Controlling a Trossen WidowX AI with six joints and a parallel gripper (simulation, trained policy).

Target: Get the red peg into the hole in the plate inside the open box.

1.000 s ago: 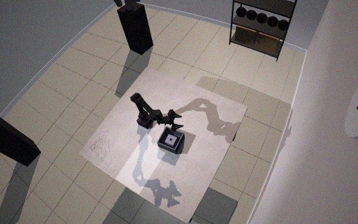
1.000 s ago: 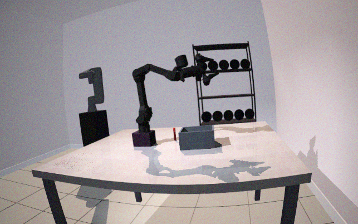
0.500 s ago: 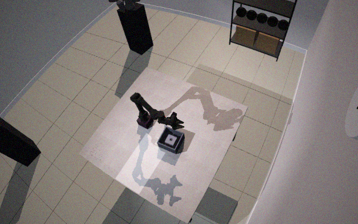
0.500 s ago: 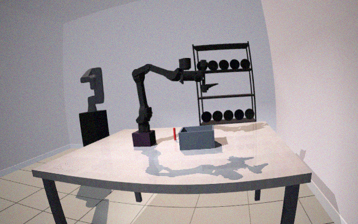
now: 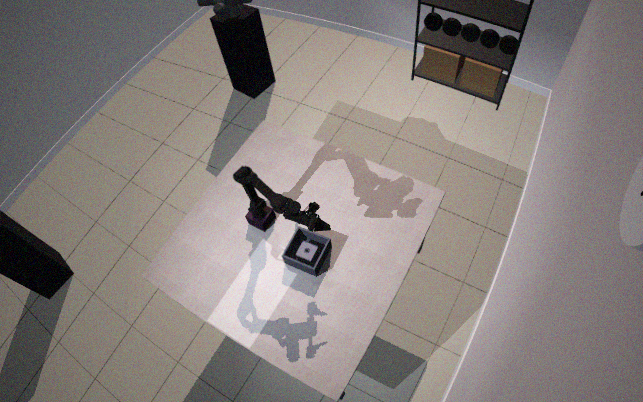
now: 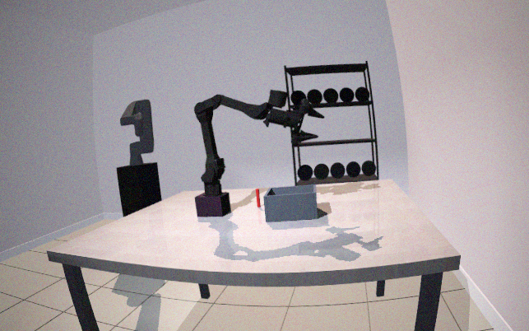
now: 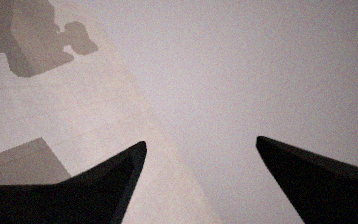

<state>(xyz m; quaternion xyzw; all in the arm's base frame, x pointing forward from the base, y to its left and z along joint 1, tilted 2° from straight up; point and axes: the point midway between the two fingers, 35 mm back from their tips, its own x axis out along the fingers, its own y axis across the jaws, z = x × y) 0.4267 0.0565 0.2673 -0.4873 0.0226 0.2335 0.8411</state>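
Right now my gripper tip is 32 cm past the red peg, 7 cm to the right of it and 29 cm above it. The rest, counted from my gripper tip: pale plate (12 cm behind, 8 cm to the right, 28 cm below); box (12 cm behind, 8 cm to the right, 30 cm below).
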